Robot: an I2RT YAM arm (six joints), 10 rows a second.
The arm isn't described. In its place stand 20 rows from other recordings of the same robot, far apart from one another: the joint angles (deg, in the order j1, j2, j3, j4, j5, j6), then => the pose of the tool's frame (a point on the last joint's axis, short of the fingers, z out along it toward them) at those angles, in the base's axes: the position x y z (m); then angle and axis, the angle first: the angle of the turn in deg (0 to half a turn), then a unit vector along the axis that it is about.
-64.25 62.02 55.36 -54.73 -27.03 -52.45 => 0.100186, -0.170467, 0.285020, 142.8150, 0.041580, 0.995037, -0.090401
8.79 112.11 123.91 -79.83 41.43 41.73 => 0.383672, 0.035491, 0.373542, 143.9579, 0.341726, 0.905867, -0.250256
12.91 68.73 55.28 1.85 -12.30 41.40 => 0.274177, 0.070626, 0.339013, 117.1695, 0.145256, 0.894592, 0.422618
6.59 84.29 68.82 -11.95 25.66 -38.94 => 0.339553, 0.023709, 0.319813, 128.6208, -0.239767, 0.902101, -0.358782
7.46 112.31 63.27 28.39 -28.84 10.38 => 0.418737, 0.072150, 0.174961, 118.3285, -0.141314, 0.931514, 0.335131
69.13 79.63 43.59 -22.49 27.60 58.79 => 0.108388, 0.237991, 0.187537, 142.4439, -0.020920, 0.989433, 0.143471
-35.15 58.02 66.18 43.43 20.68 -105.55 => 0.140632, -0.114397, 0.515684, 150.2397, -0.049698, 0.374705, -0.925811
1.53 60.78 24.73 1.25 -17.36 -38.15 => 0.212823, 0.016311, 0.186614, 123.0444, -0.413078, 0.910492, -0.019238
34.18 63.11 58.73 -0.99 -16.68 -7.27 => 0.206945, 0.152886, 0.379954, 102.9511, -0.447682, 0.830500, 0.331438
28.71 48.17 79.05 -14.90 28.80 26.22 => 0.117465, 0.044783, 0.516414, 81.8945, 0.283616, 0.896021, 0.341626
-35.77 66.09 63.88 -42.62 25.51 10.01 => 0.182033, -0.150038, 0.330532, 142.7091, 0.452116, 0.840759, -0.297851
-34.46 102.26 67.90 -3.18 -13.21 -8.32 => 0.333035, -0.218679, 0.216529, 126.9701, 0.169853, 0.982866, -0.071582
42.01 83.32 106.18 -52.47 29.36 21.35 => 0.221994, 0.176464, 0.474281, 116.1156, -0.028916, 0.996258, 0.081445
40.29 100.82 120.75 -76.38 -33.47 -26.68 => 0.244164, 0.232733, 0.426307, 152.0172, -0.592766, 0.740847, 0.315871
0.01 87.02 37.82 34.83 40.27 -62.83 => 0.309784, -0.022957, 0.205779, 139.0788, -0.220462, 0.793008, -0.567922
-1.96 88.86 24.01 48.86 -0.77 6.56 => 0.278391, -0.009048, 0.150985, 106.0924, 0.069184, 0.996920, 0.036935
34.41 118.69 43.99 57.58 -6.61 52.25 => 0.306056, 0.214607, 0.092413, 132.9029, 0.098941, 0.871297, 0.480678
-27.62 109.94 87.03 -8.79 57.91 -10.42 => 0.374205, -0.229836, 0.272744, 149.2483, 0.360333, 0.747064, -0.558620
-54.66 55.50 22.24 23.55 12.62 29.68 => 0.118261, -0.180226, 0.228535, 105.1846, 0.708250, 0.649033, -0.277738
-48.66 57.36 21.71 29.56 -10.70 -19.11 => 0.150297, -0.160832, 0.230210, 107.5098, 0.159398, 0.907439, -0.388777
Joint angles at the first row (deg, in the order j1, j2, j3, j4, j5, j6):
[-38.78, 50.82, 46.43, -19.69, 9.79, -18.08]
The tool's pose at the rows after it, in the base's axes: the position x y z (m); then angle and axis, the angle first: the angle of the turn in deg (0 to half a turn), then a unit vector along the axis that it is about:
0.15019, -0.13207, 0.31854, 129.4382, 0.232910, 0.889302, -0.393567
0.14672, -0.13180, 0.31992, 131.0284, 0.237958, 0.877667, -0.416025
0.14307, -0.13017, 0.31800, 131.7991, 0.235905, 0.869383, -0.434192
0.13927, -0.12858, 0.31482, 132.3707, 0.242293, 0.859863, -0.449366
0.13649, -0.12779, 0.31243, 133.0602, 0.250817, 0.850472, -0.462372
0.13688, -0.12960, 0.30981, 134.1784, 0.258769, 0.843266, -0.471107
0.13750, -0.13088, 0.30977, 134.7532, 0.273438, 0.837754, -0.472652
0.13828, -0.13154, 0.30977, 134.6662, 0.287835, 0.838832, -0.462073
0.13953, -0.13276, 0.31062, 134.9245, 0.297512, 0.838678, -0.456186
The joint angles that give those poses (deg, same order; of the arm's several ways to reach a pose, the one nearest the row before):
[-38.77, 50.43, 46.79, -19.60, 14.49, -19.00]
[-38.85, 49.78, 46.68, -19.70, 17.36, -20.09]
[-38.84, 48.57, 45.48, -18.80, 19.12, -21.47]
[-38.85, 47.32, 44.03, -17.80, 21.04, -21.89]
[-38.85, 46.50, 42.99, -17.04, 23.00, -22.04]
[-38.89, 46.88, 42.50, -16.28, 24.79, -22.06]
[-38.83, 47.41, 42.80, -16.52, 26.23, -20.83]
[-38.85, 47.94, 43.38, -17.66, 26.19, -18.73]
[-38.86, 48.65, 44.12, -18.55, 26.43, -17.43]

